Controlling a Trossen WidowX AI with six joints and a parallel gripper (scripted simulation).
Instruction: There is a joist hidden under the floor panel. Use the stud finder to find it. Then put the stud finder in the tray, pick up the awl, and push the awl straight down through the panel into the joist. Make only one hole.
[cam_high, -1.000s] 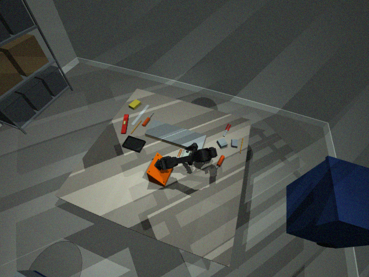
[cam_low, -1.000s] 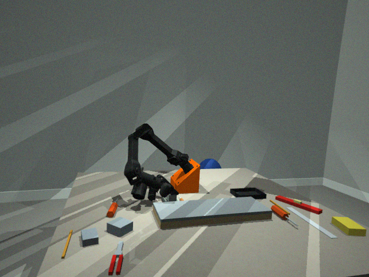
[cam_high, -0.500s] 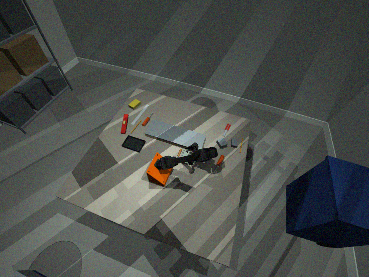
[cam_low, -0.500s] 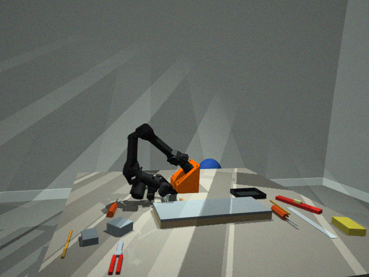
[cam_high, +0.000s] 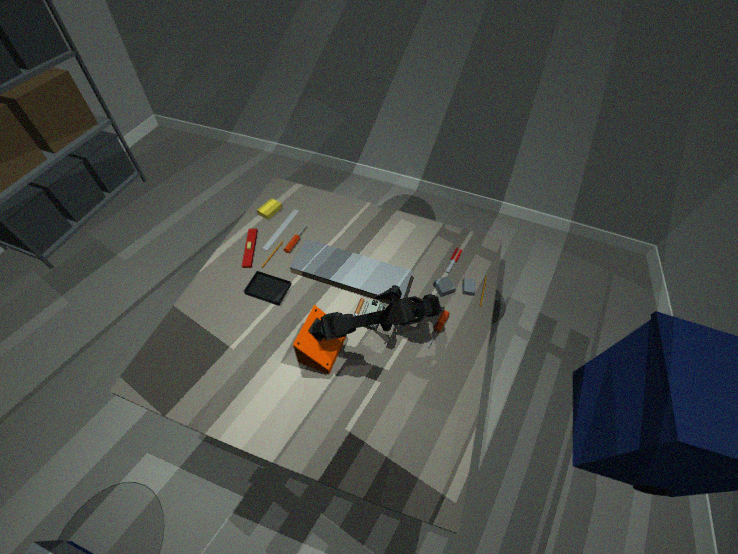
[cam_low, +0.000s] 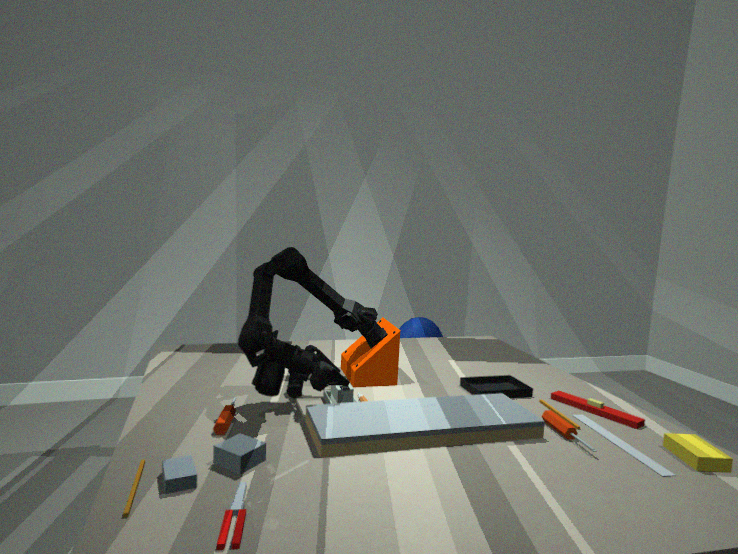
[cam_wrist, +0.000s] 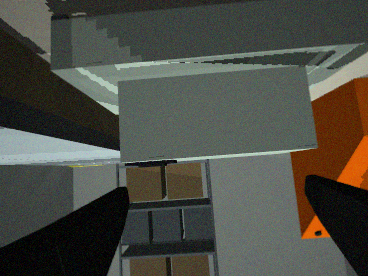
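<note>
My gripper tip is 10 mm short of the stud finder and 30 mm above it. Round my gripper tip: awl 20 mm behind, 60 mm to the left, 70 mm below; ruler 250 mm ahead, 600 mm to the left, 70 mm below; black tray 80 mm behind, 450 mm to the left, 60 mm below.
</note>
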